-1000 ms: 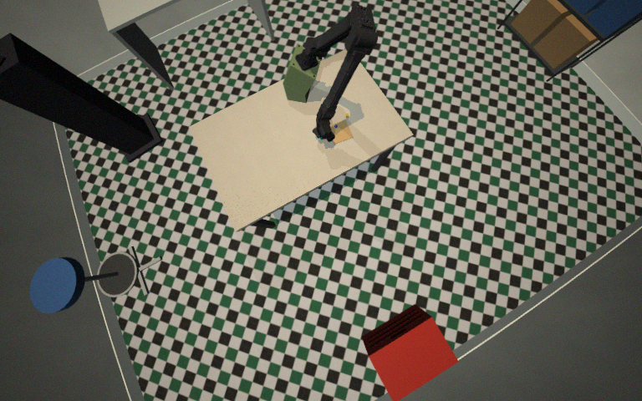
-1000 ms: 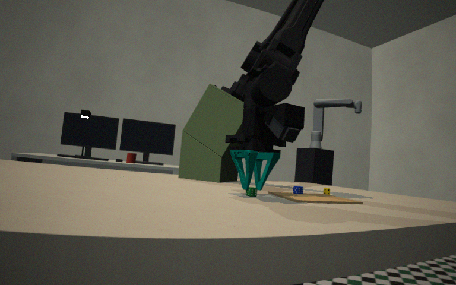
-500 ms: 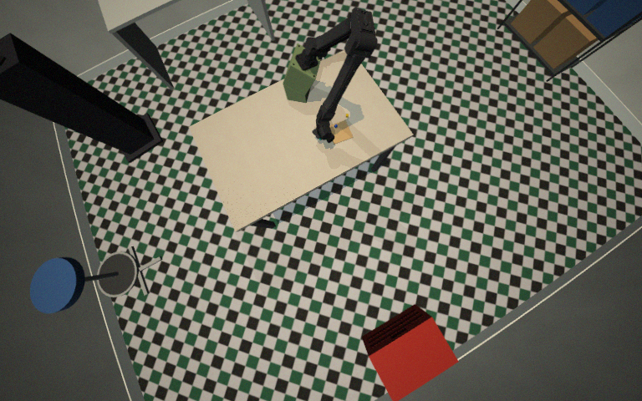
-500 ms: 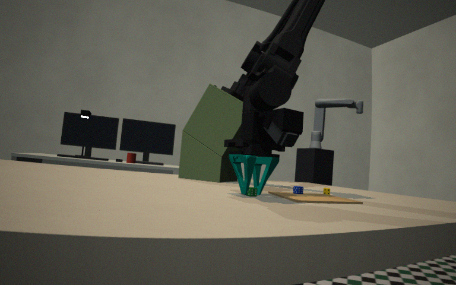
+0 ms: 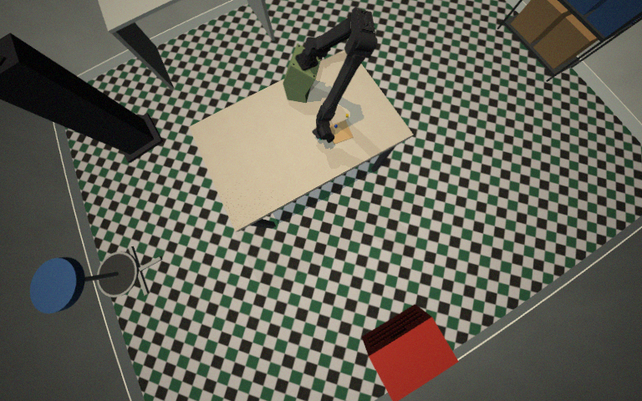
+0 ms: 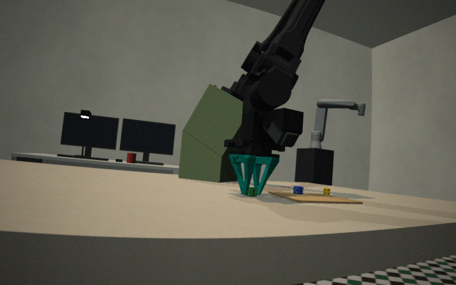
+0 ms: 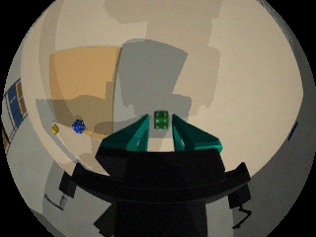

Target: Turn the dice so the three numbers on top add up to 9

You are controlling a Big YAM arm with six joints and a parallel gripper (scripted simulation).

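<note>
Right now my hand is right at the green die. From my hand the other things lie so: blue die (130 mm to the left, 10 mm behind); then yellow die (240 mm to the left, 40 mm behind); then mat (130 mm to the left, 30 mm ahead, 10 mm below).
</note>
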